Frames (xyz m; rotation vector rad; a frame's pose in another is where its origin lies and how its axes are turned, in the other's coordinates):
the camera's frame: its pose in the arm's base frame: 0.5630 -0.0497 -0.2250 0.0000 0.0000 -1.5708
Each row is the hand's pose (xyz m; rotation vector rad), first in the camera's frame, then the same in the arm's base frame.
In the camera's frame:
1: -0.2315 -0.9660 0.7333 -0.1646 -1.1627 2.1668
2: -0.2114 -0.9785 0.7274 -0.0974 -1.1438 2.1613
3: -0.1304 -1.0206 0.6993 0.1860 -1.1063 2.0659
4: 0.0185 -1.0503 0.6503 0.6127 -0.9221 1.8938
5: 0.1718 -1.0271 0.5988 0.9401 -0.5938 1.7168
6: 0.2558 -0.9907 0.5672 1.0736 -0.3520 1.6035
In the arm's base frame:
1: -0.4030 0.1818 0.5083 -0.7645 -0.5749 0.7483
2: -0.4155 0.1617 0.5024 -0.7161 -0.6037 0.7360
3: -0.4576 0.0807 0.4743 -0.5389 -0.7568 0.6352
4: -0.4873 -0.0682 0.4253 -0.1859 -0.9220 0.4617
5: -0.4641 -0.2215 0.3738 0.2133 -0.9449 0.2884
6: -0.4277 -0.3055 0.3422 0.4515 -0.8919 0.1815

